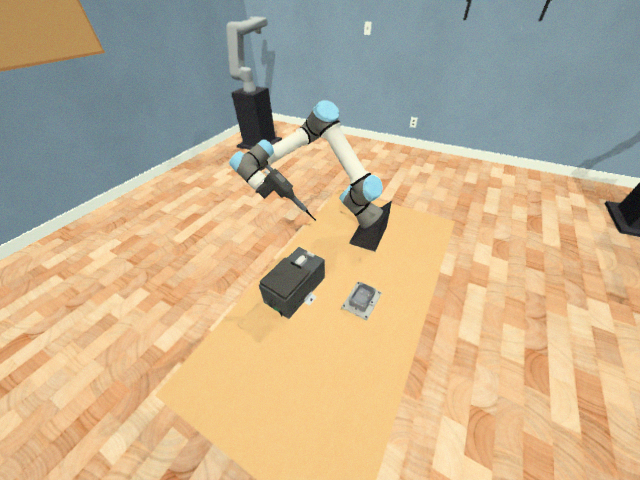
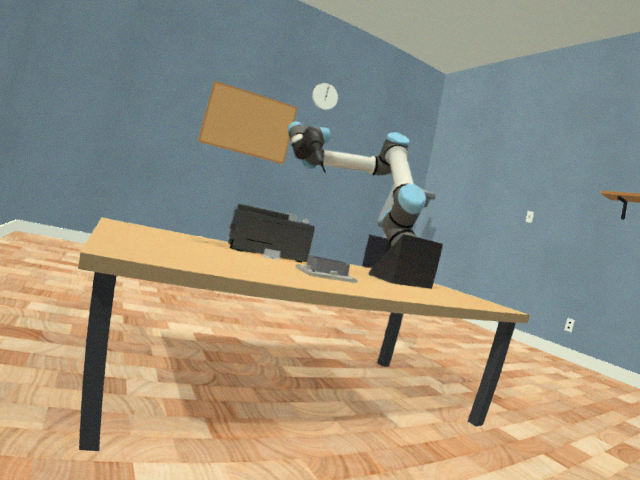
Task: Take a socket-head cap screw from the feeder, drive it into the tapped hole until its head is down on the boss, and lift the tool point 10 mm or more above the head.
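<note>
My screwdriver [image 1: 314, 219] [image 2: 324, 169] hangs tilted, with its thin tip in the air high above the table. It is apart from the feeder and the housing. Whether a screw is on the tip is too small to tell. The black box-shaped screw feeder [image 1: 292, 281] [image 2: 271, 232] stands on the table. A grey housing [image 1: 362, 296] [image 2: 328, 265] on a light base plate [image 1: 366, 315] [image 2: 341, 277] lies beside the feeder. The tapped hole, its boss and any screw are too small to make out.
The wooden table [image 1: 310, 392] [image 2: 170, 258] carries the feeder, the housing and the black arm mount [image 1: 373, 232] [image 2: 410, 260]. A small light plate [image 1: 310, 299] [image 2: 271, 253] lies at the feeder's side. A second grey arm [image 1: 235, 49] stands on a black pedestal [image 1: 253, 116] near the wall.
</note>
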